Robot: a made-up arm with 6 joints.
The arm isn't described. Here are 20 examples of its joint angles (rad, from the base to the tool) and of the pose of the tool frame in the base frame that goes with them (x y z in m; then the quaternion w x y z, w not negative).
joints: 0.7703 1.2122 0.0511 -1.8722 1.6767 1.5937
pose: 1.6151 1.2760 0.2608 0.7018 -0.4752 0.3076 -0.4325
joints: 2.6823 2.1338 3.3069 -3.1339 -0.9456 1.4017
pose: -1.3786 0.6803 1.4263 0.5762 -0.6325 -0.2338 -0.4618
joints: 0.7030 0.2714 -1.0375 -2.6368 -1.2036 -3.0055
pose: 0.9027 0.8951 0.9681 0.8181 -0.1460 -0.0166 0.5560
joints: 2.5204 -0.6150 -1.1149 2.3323 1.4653 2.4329
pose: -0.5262 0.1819 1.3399 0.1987 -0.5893 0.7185 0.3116
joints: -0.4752 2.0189 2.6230 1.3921 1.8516 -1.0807
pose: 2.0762 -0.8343 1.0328 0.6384 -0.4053 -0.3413 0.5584
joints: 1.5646 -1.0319 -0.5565 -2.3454 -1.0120 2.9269
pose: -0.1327 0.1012 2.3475 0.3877 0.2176 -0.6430 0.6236
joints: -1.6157 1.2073 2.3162 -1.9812 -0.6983 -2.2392
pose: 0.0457 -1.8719 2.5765 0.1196 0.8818 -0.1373 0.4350
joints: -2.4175 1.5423 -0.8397 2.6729 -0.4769 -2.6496
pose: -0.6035 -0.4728 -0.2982 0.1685 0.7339 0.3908 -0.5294
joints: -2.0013 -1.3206 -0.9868 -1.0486 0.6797 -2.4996
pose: -0.1661 -0.0744 1.8039 0.1891 0.2912 -0.8513 0.3934
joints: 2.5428 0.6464 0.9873 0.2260 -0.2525 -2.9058
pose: -1.8948 1.3078 2.4432 0.0281 0.3232 0.9186 0.2256
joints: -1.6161 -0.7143 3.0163 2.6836 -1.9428 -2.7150
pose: -0.0300 1.3382 0.8968 0.5262 0.0018 0.4659 -0.7113
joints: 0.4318 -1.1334 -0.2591 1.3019 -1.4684 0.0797
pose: -0.1780 -0.3143 2.3563 0.8508 -0.3142 0.1920 -0.3750
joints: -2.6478 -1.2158 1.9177 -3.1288 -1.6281 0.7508
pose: 1.9101 1.0249 0.8720 0.5566 -0.4142 0.5923 0.4097
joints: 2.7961 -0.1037 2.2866 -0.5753 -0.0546 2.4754
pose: 0.9662 -0.3547 2.9472 0.7722 0.4767 -0.4118 0.0830
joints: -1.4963 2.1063 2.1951 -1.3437 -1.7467 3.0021
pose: 0.3965 -2.4766 0.3524 0.7185 -0.6755 0.0090 0.1654
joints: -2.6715 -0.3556 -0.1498 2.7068 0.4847 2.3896
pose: -0.9567 -0.5345 2.4109 0.2097 0.2755 -0.4933 -0.7980
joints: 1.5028 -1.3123 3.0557 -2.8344 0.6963 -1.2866
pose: -0.0563 -1.4545 -0.1356 0.5167 0.5490 -0.1741 -0.6335
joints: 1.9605 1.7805 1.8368 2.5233 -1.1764 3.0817
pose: -0.9450 2.6107 0.9387 0.5488 0.6176 -0.0758 0.5582
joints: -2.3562 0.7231 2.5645 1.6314 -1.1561 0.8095
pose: -0.5653 -0.2810 2.9586 0.4814 0.0470 -0.3078 0.8193
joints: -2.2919 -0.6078 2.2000 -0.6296 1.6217 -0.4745
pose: 1.0460 1.3859 1.9336 0.0625 -0.5888 -0.3930 0.7035
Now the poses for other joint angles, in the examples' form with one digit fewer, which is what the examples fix.
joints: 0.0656 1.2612 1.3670 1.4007 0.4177 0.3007
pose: 2.838 0.275 1.544 0.632 -0.733 -0.235 0.090
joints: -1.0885 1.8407 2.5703 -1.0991 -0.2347 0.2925
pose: 1.176 -2.149 1.485 0.866 0.163 -0.382 -0.279
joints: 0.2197 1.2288 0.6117 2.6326 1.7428 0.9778
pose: 2.330 0.629 0.583 0.065 0.364 0.582 -0.724
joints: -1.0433 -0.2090 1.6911 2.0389 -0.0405 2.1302
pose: -0.339 0.566 3.357 0.586 0.235 -0.609 0.479
